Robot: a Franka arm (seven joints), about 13 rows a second.
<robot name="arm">
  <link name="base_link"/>
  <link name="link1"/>
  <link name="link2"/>
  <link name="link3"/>
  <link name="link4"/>
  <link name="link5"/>
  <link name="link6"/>
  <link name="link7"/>
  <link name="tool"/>
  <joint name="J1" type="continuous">
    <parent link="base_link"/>
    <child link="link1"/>
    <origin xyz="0 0 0.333"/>
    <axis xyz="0 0 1"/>
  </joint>
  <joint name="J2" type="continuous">
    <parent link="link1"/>
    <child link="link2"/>
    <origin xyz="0 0 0"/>
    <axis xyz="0 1 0"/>
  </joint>
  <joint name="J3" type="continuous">
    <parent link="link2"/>
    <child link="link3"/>
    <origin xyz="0 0 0.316"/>
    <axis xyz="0 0 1"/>
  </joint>
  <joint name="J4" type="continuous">
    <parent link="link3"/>
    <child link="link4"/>
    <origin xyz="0.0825 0 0"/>
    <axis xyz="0 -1 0"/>
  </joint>
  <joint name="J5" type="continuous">
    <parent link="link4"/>
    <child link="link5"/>
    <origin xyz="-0.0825 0 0.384"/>
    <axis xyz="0 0 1"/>
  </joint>
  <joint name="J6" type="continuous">
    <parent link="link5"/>
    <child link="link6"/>
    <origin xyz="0 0 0"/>
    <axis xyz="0 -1 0"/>
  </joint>
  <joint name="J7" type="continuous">
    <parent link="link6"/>
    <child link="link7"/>
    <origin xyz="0.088 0 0"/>
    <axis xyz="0 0 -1"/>
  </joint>
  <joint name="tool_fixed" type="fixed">
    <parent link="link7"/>
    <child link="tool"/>
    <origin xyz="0 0 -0.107" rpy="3.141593 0 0"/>
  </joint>
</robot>
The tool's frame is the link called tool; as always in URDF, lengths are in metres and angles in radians. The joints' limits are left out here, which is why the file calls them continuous.
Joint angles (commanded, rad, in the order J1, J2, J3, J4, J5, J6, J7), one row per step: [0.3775, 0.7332, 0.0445, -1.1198, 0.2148, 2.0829, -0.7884]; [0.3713, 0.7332, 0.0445, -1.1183, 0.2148, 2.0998, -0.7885]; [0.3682, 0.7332, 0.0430, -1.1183, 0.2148, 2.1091, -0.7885]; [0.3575, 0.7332, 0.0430, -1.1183, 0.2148, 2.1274, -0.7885]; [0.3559, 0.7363, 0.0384, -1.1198, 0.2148, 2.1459, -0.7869]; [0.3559, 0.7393, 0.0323, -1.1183, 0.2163, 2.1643, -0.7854]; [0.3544, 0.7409, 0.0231, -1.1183, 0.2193, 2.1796, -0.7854]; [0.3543, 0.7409, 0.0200, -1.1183, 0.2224, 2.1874, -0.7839]
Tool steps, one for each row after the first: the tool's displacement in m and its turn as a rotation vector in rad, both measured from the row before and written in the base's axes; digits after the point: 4 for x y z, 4 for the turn. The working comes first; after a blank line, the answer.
Tool pose at each row, in the base's axes (x y z in m, rotation vector in rad; the steps are taken from these numbers as rounded here): [0.7071, 0.3172, 0.4025, -2.4928, -1.5482, -0.3953]; [0.7107, 0.3129, 0.4051, -2.5000, -1.5388, -0.4230]; [0.7128, 0.3100, 0.4061, -2.5055, -1.5332, -0.4370]; [0.7176, 0.3024, 0.4081, -2.5168, -1.5179, -0.4653]; [0.7206, 0.2991, 0.4069, -2.5269, -1.5089, -0.4856]; [0.7237, 0.2963, 0.4072, -2.5360, -1.4999, -0.5104]; [0.7273, 0.2908, 0.4076, -2.5480, -1.4888, -0.5312]; [0.7285, 0.2893, 0.4085, -2.5518, -1.4811, -0.5429]

[0.0036, -0.0043, 0.0026, 0.0061, -0.0168, -0.0101]; [0.0021, -0.0029, 0.0010, 0.0021, -0.0089, -0.0064]; [0.0048, -0.0076, 0.0020, 0.0058, -0.0169, -0.0150]; [0.0030, -0.0033, -0.0012, 0.0015, -0.0134, -0.0107]; [0.0031, -0.0028, 0.0003, 0.0030, -0.0160, -0.0106]; [0.0036, -0.0055, 0.0004, 0.0009, -0.0137, -0.0126]; [0.0012, -0.0015, 0.0009, 0.0034, -0.0065, -0.0064]
